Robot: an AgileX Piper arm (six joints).
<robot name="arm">
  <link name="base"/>
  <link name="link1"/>
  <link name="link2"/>
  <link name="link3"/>
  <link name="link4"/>
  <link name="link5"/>
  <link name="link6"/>
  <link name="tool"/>
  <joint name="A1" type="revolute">
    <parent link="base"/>
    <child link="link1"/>
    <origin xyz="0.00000 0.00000 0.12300" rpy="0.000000 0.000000 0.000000"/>
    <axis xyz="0 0 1"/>
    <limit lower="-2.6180" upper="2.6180"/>
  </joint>
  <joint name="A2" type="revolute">
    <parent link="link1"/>
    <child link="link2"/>
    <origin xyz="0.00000 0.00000 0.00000" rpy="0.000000 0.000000 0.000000"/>
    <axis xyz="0 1 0"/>
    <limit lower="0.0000" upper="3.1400"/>
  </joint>
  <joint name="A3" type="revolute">
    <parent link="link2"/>
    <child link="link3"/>
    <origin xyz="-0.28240 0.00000 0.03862" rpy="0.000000 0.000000 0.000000"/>
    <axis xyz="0 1 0"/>
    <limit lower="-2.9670" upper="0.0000"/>
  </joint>
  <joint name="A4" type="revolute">
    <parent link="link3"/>
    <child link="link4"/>
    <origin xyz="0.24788 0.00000 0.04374" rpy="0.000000 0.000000 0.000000"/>
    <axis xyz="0.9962 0 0.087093"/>
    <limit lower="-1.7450" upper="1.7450"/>
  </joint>
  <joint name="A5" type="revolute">
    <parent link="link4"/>
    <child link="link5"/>
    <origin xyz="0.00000 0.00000 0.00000" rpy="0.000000 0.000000 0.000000"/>
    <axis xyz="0 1 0"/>
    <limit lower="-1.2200" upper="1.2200"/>
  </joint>
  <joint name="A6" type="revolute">
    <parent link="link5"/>
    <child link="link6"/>
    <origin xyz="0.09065 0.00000 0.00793" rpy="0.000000 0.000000 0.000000"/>
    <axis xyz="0.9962 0 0.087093"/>
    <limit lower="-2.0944" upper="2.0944"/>
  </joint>
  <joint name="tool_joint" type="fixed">
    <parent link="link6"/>
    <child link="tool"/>
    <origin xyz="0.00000 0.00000 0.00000" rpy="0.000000 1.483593 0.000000"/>
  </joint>
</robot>
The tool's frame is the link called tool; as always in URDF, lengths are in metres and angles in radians.
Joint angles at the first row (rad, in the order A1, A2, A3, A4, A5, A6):
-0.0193, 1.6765, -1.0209, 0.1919, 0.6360, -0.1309
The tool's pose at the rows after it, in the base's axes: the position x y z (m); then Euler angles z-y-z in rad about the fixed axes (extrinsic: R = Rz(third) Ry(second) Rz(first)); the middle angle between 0 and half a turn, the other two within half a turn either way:
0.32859 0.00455 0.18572 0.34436 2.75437 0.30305
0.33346 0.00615 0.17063 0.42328 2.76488 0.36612
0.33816 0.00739 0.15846 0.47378 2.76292 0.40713
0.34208 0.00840 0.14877 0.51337 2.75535 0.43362
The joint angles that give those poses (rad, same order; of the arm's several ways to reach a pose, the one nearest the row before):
-0.0193, 1.7140, -1.0104, 0.2147, 0.5961, -0.1341
-0.0193, 1.7618, -1.0084, 0.2598, 0.5686, -0.1578
-0.0193, 1.8020, -1.0084, 0.3034, 0.5372, -0.1884
-0.0193, 1.8342, -1.0084, 0.3462, 0.5073, -0.2156

